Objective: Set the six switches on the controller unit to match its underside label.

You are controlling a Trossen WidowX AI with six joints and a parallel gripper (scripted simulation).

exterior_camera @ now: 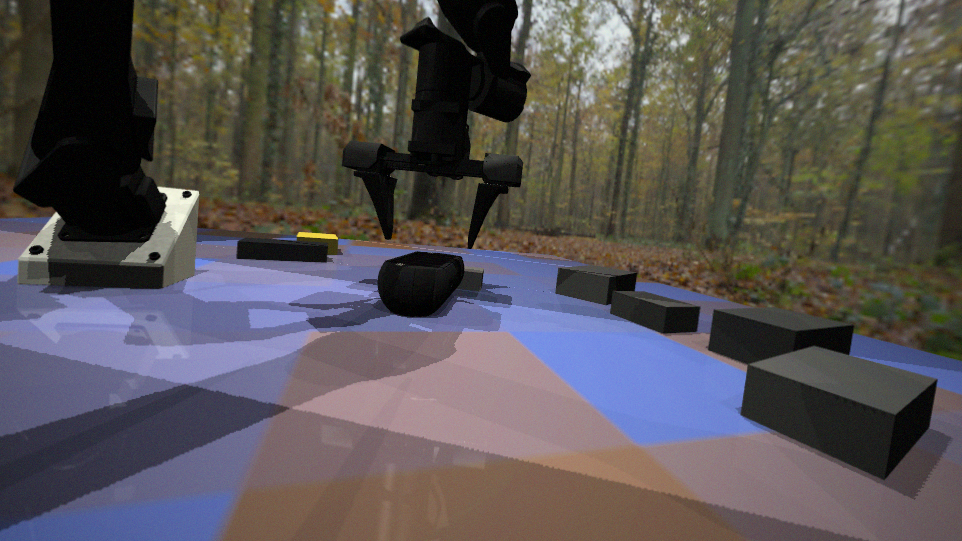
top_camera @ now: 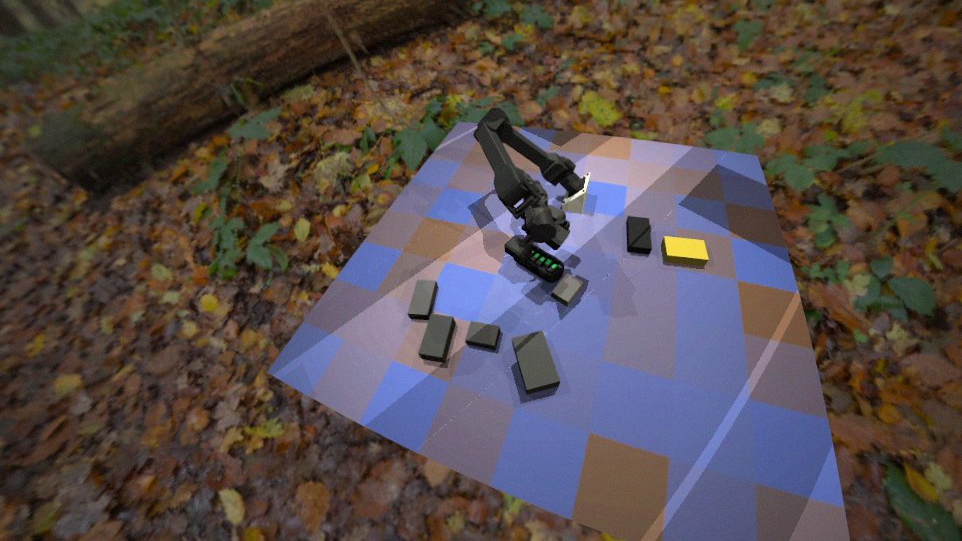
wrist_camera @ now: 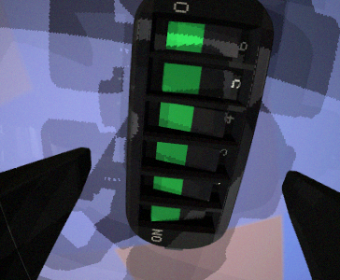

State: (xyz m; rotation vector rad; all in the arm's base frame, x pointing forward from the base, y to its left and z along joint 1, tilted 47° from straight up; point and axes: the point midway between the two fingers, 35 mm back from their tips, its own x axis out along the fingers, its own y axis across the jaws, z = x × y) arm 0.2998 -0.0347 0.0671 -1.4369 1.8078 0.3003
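Now: the white block 7 cm ahead of my gripper tip, 10 cm to the left of it and 5 cm below it. The rest, counted from my gripper tip: dark block 18 cm behind, 28 cm to the left, 5 cm below; yellow block 14 cm behind, 41 cm to the left, 5 cm below.
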